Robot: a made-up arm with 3 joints.
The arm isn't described. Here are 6 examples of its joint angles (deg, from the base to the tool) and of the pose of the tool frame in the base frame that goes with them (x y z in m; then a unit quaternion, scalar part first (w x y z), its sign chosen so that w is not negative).
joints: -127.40 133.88 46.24
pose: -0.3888 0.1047 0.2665 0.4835 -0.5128 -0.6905 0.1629
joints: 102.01 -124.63 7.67
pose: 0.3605 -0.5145 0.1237 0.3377 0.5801 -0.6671 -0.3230
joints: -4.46 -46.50 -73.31
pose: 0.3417 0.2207 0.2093 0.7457 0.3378 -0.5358 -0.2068
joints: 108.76 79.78 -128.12
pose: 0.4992 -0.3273 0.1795 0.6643 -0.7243 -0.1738 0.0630
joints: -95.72 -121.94 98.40
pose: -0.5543 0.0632 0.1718 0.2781 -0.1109 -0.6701 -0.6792
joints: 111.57 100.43 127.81
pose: 0.2260 -0.1238 0.1600 0.4124 -0.2852 -0.6027 0.6208
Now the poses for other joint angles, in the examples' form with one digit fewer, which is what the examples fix.
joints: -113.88 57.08 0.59
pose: -0.438 0.287 0.097 0.481 -0.264 -0.398 0.735
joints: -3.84 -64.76 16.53
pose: 0.378 0.483 0.015 0.833 0.526 0.139 0.105
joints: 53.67 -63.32 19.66
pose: 0.612 -0.049 0.008 0.789 0.527 -0.104 -0.299
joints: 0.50 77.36 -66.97
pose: 0.382 0.526 0.178 0.653 -0.523 -0.428 0.342
